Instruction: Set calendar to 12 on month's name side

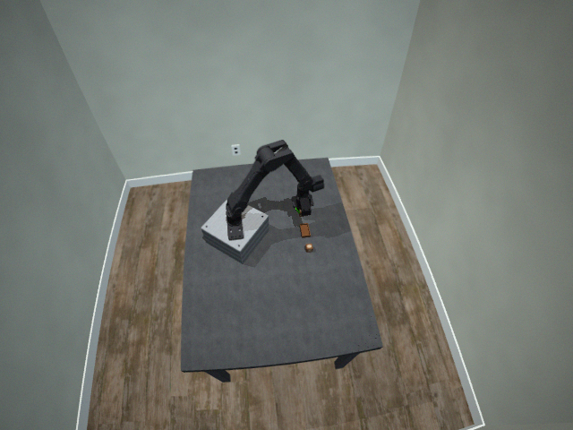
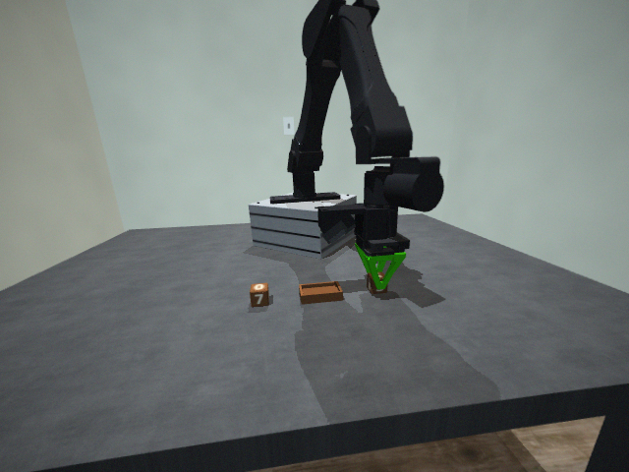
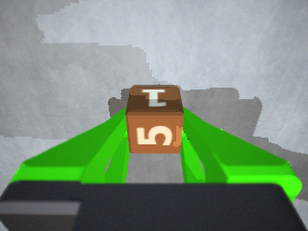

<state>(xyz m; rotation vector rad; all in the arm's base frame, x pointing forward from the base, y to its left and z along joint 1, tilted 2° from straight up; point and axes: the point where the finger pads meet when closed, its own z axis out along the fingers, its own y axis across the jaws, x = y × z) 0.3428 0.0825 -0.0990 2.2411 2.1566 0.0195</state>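
Right now the brown tray is 10 mm behind my hand, 110 mm to the right of it and 10 mm below it.
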